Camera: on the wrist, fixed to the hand. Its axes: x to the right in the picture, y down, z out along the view.
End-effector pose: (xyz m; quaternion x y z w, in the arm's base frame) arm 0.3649 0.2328 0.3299 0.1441 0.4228 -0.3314 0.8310
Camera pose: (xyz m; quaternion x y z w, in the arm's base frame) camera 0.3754 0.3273 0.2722 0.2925 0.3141 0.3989 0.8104
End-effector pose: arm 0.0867 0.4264 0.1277 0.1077 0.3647 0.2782 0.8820
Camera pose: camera 0.0054 0.4962 0.0980 0.1752 0.2116 0.8589 0.4322
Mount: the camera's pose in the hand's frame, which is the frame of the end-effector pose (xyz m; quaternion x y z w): 0.0100 0.0792 -0.0774 -0.1464 0.0728 0.6785 0.7162
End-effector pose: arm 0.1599 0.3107 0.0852 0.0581 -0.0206 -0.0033 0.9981
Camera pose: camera 0.1734 0.3982 0.0180 -0.1182 0.0190 0.6760 0.7271
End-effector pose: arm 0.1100 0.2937 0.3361 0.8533 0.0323 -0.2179 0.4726
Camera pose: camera 0.1661 0.3121 0.4303 0.5797 -0.4895 0.2314 0.6089
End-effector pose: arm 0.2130 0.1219 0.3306 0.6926 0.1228 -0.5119 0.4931
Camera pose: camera 0.3164 0.1429 0.3656 0.5444 -0.2711 0.0363 0.7929
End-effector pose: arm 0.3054 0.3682 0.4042 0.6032 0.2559 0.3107 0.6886
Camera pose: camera 0.2464 0.4338 0.4719 0.4822 -0.2213 0.7711 0.3520
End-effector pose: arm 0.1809 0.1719 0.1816 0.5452 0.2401 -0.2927 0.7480
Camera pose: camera 0.2403 0.2627 0.2058 0.4652 -0.1006 0.3727 0.7966
